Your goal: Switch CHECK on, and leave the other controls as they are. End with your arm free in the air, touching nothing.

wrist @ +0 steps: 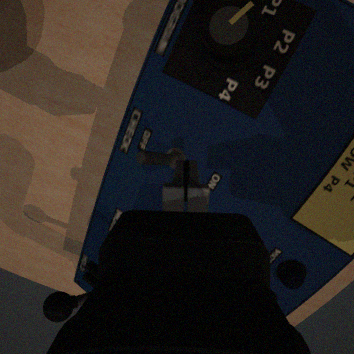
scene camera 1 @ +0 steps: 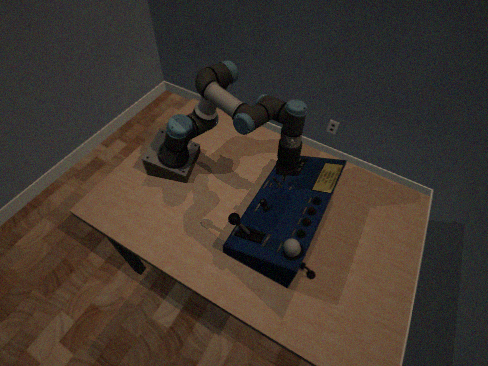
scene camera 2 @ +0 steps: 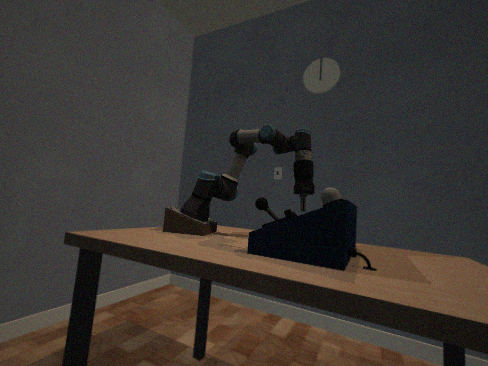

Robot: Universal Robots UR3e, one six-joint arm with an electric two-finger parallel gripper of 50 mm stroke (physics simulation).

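Places are measured from the arm's base along level axes (x ahead, y left, z up), in centimetres.
Pixels of known places: gripper, between the fingertips: (wrist: 185, 172) (scene camera 1: 283, 179) (scene camera 2: 303, 211); arm's base, origin of its link: (scene camera 1: 173, 155) (scene camera 2: 194, 215).
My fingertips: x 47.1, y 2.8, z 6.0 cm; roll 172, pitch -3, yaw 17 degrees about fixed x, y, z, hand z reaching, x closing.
Ahead of a thing's pixels: the offset from my fingertips to its top centre. "spot": to the spot under its first point.
The blue control panel (scene camera 1: 280, 215) (scene camera 2: 305, 240) (wrist: 300, 120) stands on the table. In the wrist view the CHECK lever @(dx -2.5, dy -0.4, dz -0.4 cm) (wrist: 156, 158) leans from its round pivot toward the OFF label @(spot: dx -4.3, dy -0.1, dz -5.8 cm) (wrist: 145, 139), away from the ON label @(spot: dx +3.5, dy -1.1, dz -2.4 cm) (wrist: 214, 181). My gripper (scene camera 1: 284, 177) (scene camera 2: 302, 209) (wrist: 185, 172) is shut and empty, pointing down over the panel. Its fingertips are on the ON side of the lever's pivot, close beside it in the wrist view. Whether they touch the lever cannot be told. The lever is too small and dark to read in the scene views.
The PROGRAM dial @(dx -0.1, dy +11.4, dz -0.4 cm) (wrist: 228, 25) is beyond CHECK, its pointer toward P1. A black-ball lever @(dx -10.1, dy -23.6, dz +3.2 cm) (scene camera 1: 234, 219) (scene camera 2: 261, 203), a small toggle @(dx -2.9, dy -12.4, dz +0.3 cm) (scene camera 1: 264, 204), several dark buttons @(spot: dx +12.8, dy -12.0, dz +3.7 cm) (scene camera 1: 311, 211), a white ball @(spot: dx +10.4, dy -28.3, dz +6.7 cm) (scene camera 1: 292, 247) (scene camera 2: 330, 195) and a yellow card @(dx +15.1, dy +6.1, dz +3.6 cm) (scene camera 1: 328, 178) (wrist: 325, 205) are on the panel.
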